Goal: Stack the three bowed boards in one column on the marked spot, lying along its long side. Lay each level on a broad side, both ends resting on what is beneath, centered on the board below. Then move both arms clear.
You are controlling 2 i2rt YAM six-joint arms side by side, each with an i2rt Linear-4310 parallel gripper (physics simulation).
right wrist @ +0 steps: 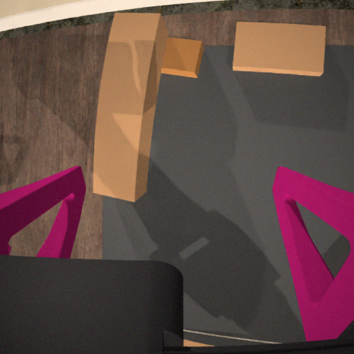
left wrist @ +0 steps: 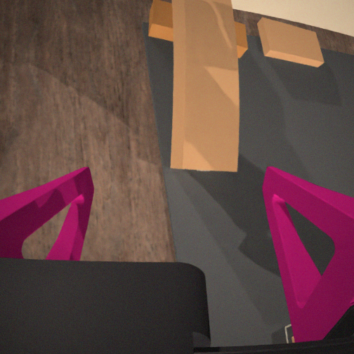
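A long light-wood bowed board [left wrist: 207, 100] [right wrist: 122, 100] runs from the back toward the camera at the mat's left edge. Beyond it an orange-brown block [left wrist: 161, 27] [right wrist: 182, 57] lies crosswise, partly hidden by the board; whether they touch I cannot tell. Part of a thin white outline [left wrist: 286, 334] [right wrist: 230, 335] shows low in both views, with a sliver of wood [right wrist: 197, 343] beside it, mostly hidden. My left gripper [left wrist: 177, 177] is open and empty, short of the board's near end. My right gripper [right wrist: 178, 177] is open and empty, to the right of that end.
A separate light-wood block [left wrist: 292, 44] [right wrist: 280, 47] lies at the back right of the dark grey mat [left wrist: 310, 145] [right wrist: 300, 150]. Brown wooden table [left wrist: 75, 115] [right wrist: 50, 115] borders the mat on the left. A pale wall stands behind. Arm shadows fall across the mat.
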